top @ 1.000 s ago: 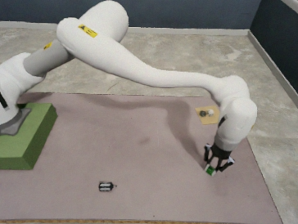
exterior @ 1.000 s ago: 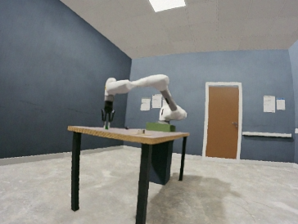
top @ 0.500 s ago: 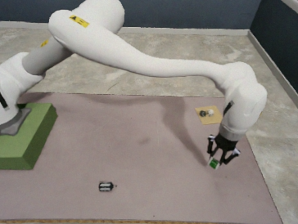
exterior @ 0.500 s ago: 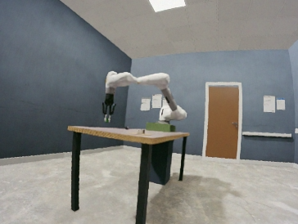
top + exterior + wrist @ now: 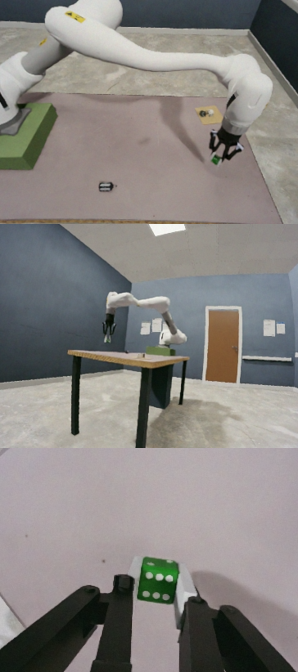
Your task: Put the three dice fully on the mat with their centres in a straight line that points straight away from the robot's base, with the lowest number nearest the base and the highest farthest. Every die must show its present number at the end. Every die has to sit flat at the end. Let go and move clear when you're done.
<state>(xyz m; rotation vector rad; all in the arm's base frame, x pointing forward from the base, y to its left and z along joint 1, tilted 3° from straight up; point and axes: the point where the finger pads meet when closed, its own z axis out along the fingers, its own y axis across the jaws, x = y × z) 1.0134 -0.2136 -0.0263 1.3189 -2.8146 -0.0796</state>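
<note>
The white die lies 38 cm to the left of my hand, 11 cm below it and 8 cm ahead of it. From my hand the other things lie so: mat (38 cm to the left, 13 cm below, 8 cm ahead); then black die (37 cm to the left, 11 cm below, 3 cm ahead); then green die (2 cm below).
</note>
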